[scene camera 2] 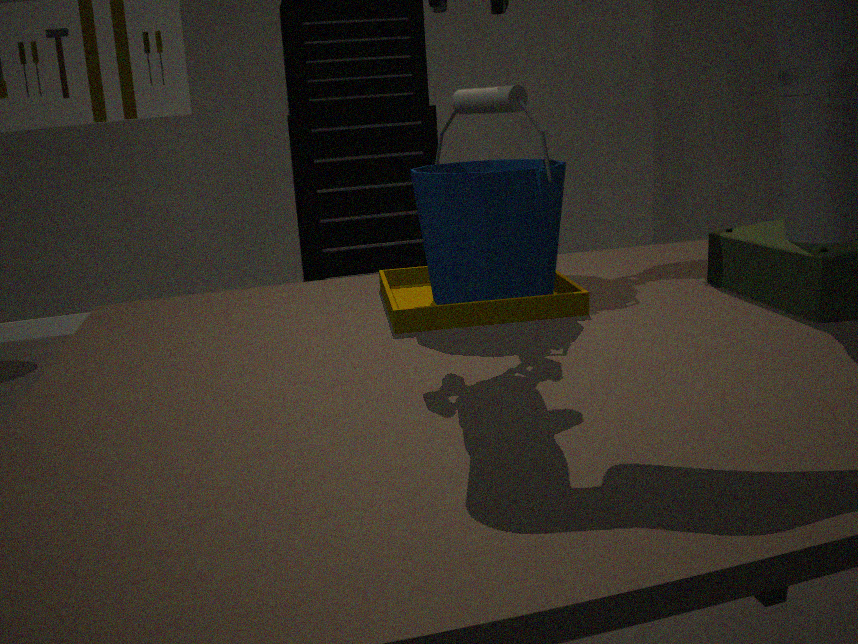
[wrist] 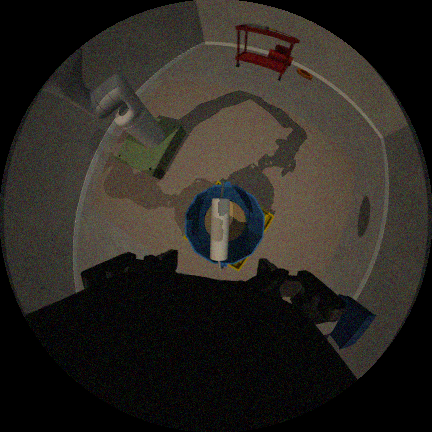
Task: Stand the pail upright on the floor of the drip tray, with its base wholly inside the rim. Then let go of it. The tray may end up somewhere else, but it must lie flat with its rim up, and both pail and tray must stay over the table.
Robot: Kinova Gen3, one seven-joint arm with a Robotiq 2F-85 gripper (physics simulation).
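Pixels of known places: gripper, fingertip midpoint: (scene camera 2: 469, 13) (wrist: 216, 263); arm's base, origin of the base link: (scene camera 2: 823, 235) (wrist: 153, 137).
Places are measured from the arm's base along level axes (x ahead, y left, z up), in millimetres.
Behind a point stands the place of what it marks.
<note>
A blue pail (scene camera 2: 493, 235) @(x 407, y -7, z 23 mm) (wrist: 194, 240) @(x 366, y -175, z 71 mm) stands upright in the yellow drip tray (scene camera 2: 485, 314) @(x 422, y 14, z -66 mm) (wrist: 269, 221) @(x 527, y -2, z -52 mm). In the scene view its base is inside the tray's rim, towards the right, and the tray lies flat on the table with its rim up. The pail's white handle grip (scene camera 2: 489, 99) @(x 396, y -74, z 178 mm) (wrist: 219, 242) @(x 408, y -115, z 193 mm) stands up above the pail's mouth on its wire bail. My gripper (wrist: 216, 263) @(x 411, y -116, z 285 mm) is open and empty, above the pail and apart from the grip. In the scene view only its fingertips (scene camera 2: 468, 5) @(x 411, y -116, z 285 mm) show at the top edge. The pail's body hides part of the tray floor.
A green block-like base (scene camera 2: 769, 270) @(x 76, y 14, z -36 mm) (wrist: 137, 154) @(x -12, y -89, z 0 mm) with the grey arm (wrist: 142, 122) @(x 58, y -3, z 147 mm) rising from it stands on the table, right of the tray in the scene view. A red cart (wrist: 265, 63) and a blue box (wrist: 352, 322) stand farther off. The table's front edge (scene camera 2: 623, 603) @(x 406, y 535, z -86 mm) shows.
</note>
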